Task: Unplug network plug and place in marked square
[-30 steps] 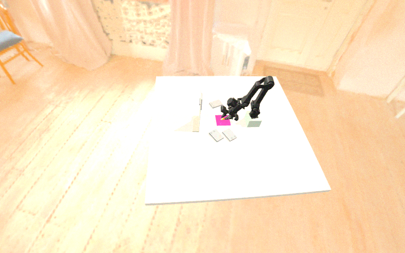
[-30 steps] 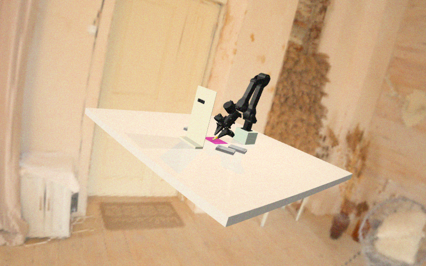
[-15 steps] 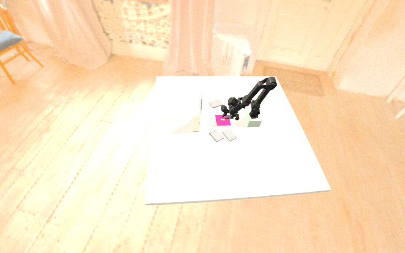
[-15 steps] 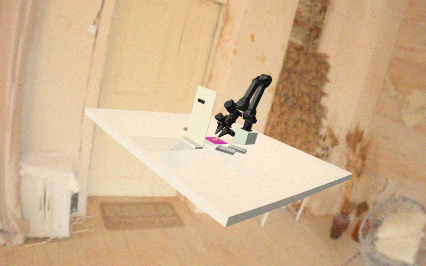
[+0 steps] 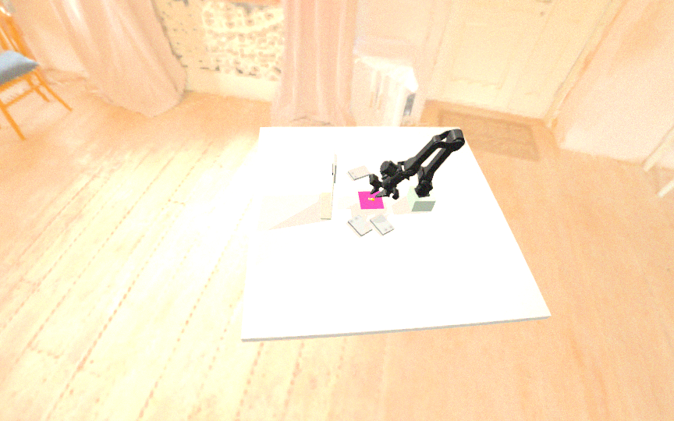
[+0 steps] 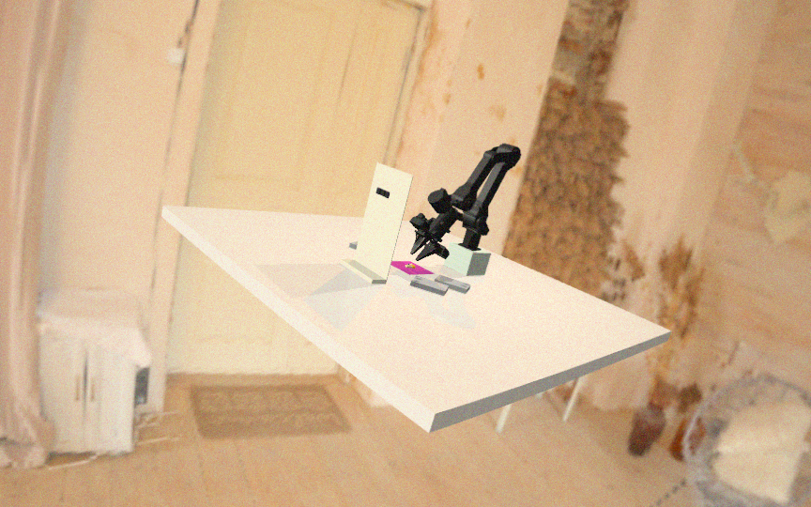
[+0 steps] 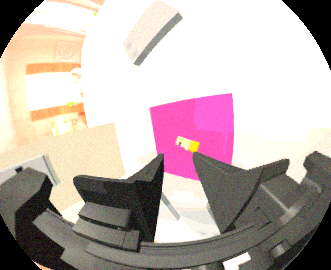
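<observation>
Now: gripper tip 30 mm above the plug. The rest, counted from my gripper tip: upright panel 220 mm ahead, 110 mm above, 10 mm to the right; magenta marked square 40 mm below.
</observation>
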